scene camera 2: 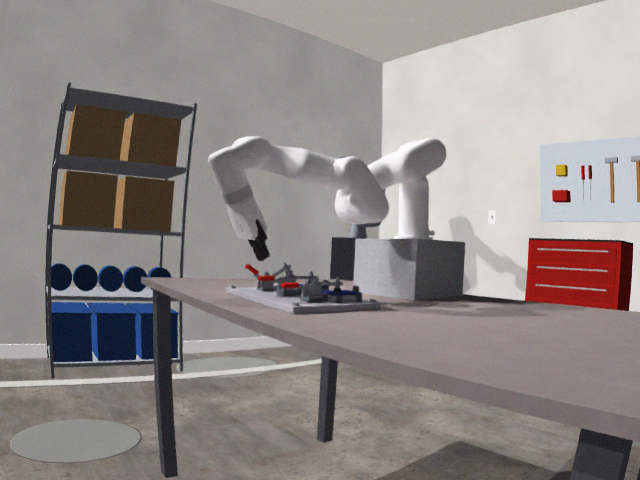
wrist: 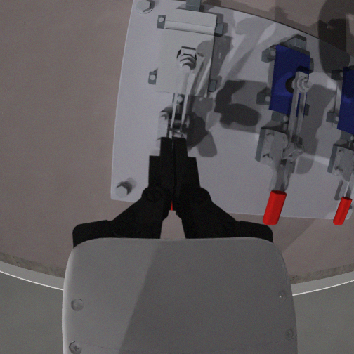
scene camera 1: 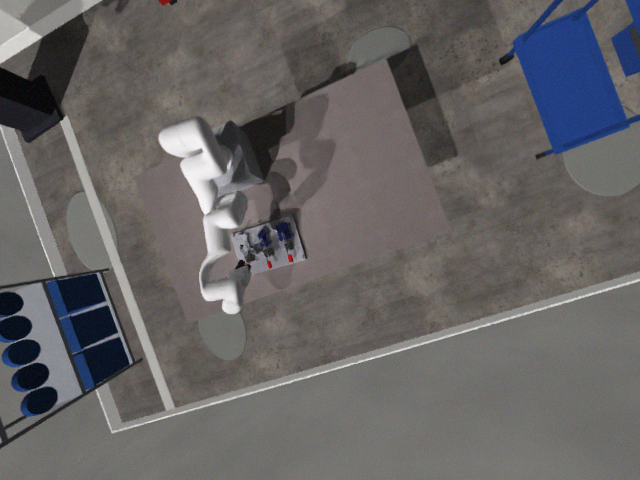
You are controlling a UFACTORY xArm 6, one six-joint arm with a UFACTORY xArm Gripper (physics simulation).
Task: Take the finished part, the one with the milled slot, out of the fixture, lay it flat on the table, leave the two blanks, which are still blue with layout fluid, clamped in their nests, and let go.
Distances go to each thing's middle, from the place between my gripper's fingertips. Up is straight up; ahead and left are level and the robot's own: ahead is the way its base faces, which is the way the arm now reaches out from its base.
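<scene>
Fixture plate (scene camera 1: 279, 258): 90 mm below my hand, 120 mm to the left of it, 20 mm behind it.
</scene>
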